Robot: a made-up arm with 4 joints. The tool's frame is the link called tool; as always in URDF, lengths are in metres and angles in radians. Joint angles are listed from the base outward. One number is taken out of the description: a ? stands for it. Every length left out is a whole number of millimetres.
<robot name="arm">
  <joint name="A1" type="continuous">
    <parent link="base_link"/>
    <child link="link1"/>
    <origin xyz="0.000 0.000 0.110" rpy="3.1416 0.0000 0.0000"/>
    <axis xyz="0 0 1"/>
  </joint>
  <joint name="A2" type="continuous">
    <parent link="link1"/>
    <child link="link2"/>
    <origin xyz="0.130 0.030 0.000" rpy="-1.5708 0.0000 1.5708"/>
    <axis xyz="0 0 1"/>
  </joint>
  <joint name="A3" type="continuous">
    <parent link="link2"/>
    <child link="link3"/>
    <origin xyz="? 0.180 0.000" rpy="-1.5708 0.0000 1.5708"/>
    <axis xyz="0 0 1"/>
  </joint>
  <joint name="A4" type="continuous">
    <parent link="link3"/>
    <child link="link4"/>
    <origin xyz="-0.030 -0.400 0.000" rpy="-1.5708 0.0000 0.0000"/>
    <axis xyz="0 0 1"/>
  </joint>
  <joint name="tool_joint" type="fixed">
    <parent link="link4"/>
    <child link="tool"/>
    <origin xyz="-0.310 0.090 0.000" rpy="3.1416 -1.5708 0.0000"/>
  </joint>
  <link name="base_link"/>
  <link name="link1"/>
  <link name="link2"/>
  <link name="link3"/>
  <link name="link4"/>
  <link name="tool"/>
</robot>
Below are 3 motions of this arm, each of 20 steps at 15 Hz.
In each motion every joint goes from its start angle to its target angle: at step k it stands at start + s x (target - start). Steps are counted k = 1, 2, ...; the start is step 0. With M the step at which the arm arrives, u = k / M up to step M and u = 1 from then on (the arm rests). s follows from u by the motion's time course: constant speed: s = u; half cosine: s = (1 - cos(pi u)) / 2; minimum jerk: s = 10 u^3 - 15 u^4 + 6 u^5.
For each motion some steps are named. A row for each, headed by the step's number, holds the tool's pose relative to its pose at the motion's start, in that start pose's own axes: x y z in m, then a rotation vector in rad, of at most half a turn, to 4 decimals.
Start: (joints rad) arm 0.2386 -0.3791 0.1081 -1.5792
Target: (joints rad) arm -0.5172 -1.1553 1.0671 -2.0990
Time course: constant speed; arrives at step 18
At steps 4, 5, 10, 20:
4: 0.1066 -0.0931 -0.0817 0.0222 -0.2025 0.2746
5: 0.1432 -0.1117 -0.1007 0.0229 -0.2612 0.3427
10: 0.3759 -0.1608 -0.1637 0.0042 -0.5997 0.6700
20: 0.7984 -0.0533 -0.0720 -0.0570 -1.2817 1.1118

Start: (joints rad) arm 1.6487 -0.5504 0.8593 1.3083
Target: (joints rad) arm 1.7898 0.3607 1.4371 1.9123
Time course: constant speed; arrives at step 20
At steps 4, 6, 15, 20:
4: 0.0462 0.0574 -0.0813 0.0297 -0.1362 -0.1327
6: 0.0810 0.0842 -0.1221 0.0515 -0.2144 -0.1946
15: 0.3282 0.1753 -0.2663 0.1979 -0.6403 -0.4166
20: 0.5124 0.1990 -0.2906 0.3052 -0.9217 -0.4869

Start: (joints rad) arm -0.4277 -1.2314 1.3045 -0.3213
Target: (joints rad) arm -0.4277 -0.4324 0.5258 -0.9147
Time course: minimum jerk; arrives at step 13
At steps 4, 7, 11, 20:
4: 0.0275 0.0426 -0.0148 -0.1480 -0.0779 -0.1712
7: 0.0900 0.1056 -0.0311 -0.5454 -0.1962 -0.5711
11: 0.1376 0.1434 -0.0252 -1.0069 -0.2331 -0.9660
20: 0.1404 0.1458 -0.0242 -1.0418 -0.2329 -0.9935

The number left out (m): -0.080
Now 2 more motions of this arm.
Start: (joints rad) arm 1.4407 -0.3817 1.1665 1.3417
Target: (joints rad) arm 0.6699 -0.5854 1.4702 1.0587
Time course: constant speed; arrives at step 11
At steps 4, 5, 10, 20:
4: -0.0660 0.0019 0.1106 -0.3181 0.2133 -0.1720
5: -0.0777 0.0103 0.1398 -0.3990 0.2663 -0.2154
10: -0.1010 0.0982 0.2754 -0.8086 0.5309 -0.4373
20: -0.0980 0.1238 0.2977 -0.8910 0.5839 -0.4828

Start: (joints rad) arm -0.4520 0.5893 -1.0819 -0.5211
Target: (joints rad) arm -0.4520 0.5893 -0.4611 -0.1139
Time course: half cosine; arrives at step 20
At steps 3, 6, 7, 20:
3: -0.0085 0.0001 0.0099 0.0222 0.0295 0.0165
6: -0.0315 -0.0002 0.0397 0.0838 0.1136 0.0590
7: -0.0412 -0.0006 0.0539 0.1109 0.1515 0.0761
20: -0.1160 -0.0161 0.2445 0.3940 0.5938 0.1951

